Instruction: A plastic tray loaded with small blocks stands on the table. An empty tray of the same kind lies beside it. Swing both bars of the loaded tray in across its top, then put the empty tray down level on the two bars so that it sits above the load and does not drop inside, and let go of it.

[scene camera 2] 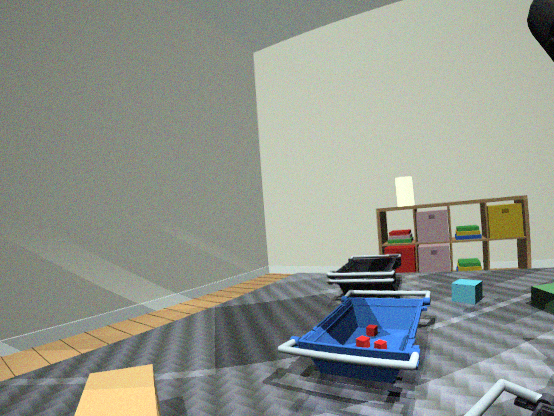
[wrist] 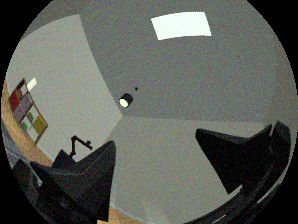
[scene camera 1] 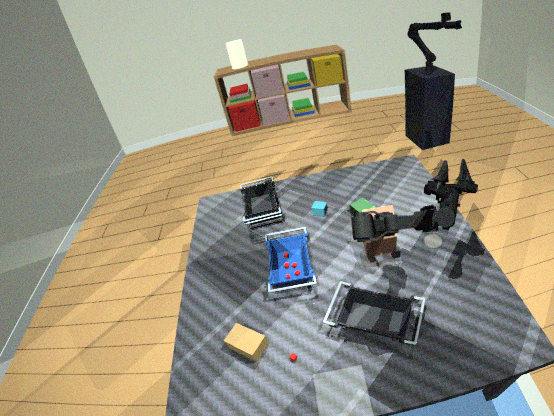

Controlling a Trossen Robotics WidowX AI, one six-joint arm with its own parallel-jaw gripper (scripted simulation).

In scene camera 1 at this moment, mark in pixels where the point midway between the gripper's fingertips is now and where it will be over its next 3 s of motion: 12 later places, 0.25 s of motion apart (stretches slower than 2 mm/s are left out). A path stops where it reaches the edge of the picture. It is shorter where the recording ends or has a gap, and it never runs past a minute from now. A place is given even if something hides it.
The gripper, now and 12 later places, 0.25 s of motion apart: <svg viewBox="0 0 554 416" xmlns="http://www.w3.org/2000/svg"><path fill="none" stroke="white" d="M454 159L463 167L483 191L496 222L498 255L489 291L467 324L438 347L404 358L364 356L328 341L303 317L293 294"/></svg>
